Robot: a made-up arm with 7 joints.
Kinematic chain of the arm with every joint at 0, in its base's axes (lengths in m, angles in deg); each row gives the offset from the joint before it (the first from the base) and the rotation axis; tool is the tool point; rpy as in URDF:
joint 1: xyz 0 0 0.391 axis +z
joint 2: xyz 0 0 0 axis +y
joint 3: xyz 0 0 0.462 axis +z
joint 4: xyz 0.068 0 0 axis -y
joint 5: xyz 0.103 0 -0.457 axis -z
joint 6: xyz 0 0 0 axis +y
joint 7: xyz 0.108 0 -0.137 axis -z
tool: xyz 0 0 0 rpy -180 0 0
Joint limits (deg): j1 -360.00..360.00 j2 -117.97..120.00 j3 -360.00..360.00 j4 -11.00..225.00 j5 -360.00..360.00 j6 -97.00..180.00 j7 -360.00..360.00
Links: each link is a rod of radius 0.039 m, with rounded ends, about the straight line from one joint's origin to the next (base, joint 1, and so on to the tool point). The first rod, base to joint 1, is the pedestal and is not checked.
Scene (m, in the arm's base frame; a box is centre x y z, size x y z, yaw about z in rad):
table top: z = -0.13
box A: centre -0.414 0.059 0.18 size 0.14 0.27 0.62 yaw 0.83
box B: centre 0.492 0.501 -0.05 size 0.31 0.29 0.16 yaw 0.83
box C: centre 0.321 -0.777 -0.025 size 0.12 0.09 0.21 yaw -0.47
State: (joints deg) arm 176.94 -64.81 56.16 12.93 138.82 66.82 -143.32
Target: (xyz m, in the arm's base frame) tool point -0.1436 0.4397 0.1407
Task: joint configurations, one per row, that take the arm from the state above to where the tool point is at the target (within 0.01 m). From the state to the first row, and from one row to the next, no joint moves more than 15 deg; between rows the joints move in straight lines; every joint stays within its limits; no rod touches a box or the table.
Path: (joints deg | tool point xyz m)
1: 168.06 -54.04 42.25 22.13 147.07 69.93 -141.76 | -0.2742 -0.2977 0.6229
2: 159.18 -43.27 28.35 31.33 155.32 73.04 -140.21 | -0.3863 -0.1693 0.7427
3: 150.29 -32.50 14.44 40.52 163.57 76.16 -138.65 | -0.4507 0.0480 0.8259
4: 143.19 -19.99 9.75 38.88 160.13 72.04 -139.58 | -0.4870 0.1976 0.6986
5: 136.09 -7.48 5.05 37.24 156.70 67.92 -140.52 | -0.4624 0.3269 0.5531
6: 128.99 5.02 0.36 35.60 153.26 63.80 -141.45 | -0.3858 0.4172 0.4029
7: 121.89 17.53 -4.33 33.96 149.82 59.69 -142.39 | -0.2731 0.4563 0.2614
8: 114.79 30.04 -9.03 32.32 146.39 55.57 -143.32 | -0.1436 0.4397 0.1407

